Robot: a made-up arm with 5 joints.
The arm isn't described. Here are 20 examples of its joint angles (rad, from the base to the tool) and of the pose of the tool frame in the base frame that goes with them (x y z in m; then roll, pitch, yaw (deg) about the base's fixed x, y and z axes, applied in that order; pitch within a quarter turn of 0, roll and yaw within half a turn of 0).
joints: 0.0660 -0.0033 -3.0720 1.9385 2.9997
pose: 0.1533 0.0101 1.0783 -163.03 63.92 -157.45
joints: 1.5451 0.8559 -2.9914 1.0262 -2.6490
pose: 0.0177 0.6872 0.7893 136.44 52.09 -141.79
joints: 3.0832 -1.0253 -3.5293 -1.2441 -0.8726
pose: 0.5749 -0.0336 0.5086 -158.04 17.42 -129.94
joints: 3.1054 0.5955 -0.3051 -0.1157 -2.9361
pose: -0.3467 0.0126 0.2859 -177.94 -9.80 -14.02
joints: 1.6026 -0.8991 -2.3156 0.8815 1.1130
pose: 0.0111 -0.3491 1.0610 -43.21 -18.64 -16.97
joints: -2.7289 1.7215 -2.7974 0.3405 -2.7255
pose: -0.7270 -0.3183 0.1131 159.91 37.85 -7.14
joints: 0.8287 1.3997 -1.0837 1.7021 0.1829
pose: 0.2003 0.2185 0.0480 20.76 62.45 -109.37
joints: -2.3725 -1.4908 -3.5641 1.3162 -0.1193
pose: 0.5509 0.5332 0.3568 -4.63 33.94 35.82
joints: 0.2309 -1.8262 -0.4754 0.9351 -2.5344
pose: -0.1685 -0.0396 0.5954 109.96 53.53 119.51
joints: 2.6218 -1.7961 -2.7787 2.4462 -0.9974
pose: 0.5801 -0.3320 0.4231 53.40 -27.40 -100.91
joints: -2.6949 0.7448 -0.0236 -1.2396 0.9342
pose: -0.3000 -0.1437 0.3294 -155.36 -17.13 148.30
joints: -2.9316 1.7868 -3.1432 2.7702 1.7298
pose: -0.5810 -0.1238 0.0940 99.11 -9.00 100.60
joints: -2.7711 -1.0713 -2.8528 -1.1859 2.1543
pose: 0.5844 0.2270 0.6695 116.71 -30.53 96.89
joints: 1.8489 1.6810 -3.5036 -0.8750 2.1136
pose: -0.1743 0.6103 0.4639 -22.16 12.82 44.51
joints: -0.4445 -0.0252 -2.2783 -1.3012 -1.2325
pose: 0.1072 -0.0511 1.0568 -25.22 8.53 82.00
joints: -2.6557 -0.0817 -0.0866 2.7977 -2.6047
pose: -0.0341 -0.0180 0.5816 -16.04 -24.91 -117.83
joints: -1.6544 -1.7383 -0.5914 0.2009 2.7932
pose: 0.0206 0.2461 0.6974 -28.68 52.88 -129.24
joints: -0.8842 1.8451 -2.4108 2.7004 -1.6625
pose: 0.2958 -0.3609 -0.0476 -57.58 -4.44 36.53
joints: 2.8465 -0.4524 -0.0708 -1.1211 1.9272
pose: -0.1504 0.0457 0.6552 -85.51 20.36 74.66
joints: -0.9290 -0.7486 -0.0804 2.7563 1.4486
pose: -0.0671 0.0897 0.5506 69.43 6.56 -145.68
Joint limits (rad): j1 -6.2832..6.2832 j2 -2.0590..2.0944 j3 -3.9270..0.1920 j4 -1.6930..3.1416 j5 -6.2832..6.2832
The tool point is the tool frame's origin. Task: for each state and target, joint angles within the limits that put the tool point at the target. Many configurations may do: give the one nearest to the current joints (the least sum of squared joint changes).
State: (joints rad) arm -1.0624 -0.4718 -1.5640 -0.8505 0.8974
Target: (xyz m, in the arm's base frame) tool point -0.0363 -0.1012 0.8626
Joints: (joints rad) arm -1.9152 -0.6422 -0.7130 -0.8740 0.8974
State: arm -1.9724 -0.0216 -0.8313 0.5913 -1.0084
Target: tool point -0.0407 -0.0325 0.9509
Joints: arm -2.4678 -0.8055 -1.2215 0.4741 -1.0084
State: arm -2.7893 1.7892 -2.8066 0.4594 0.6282
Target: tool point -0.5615 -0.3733 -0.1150
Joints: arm -2.5549 1.8513 -2.4935 0.6233 0.6282
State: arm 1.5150 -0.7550 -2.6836 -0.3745 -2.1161
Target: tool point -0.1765 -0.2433 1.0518
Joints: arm 0.9432 -0.4206 -2.7964 -0.7064 -2.1161
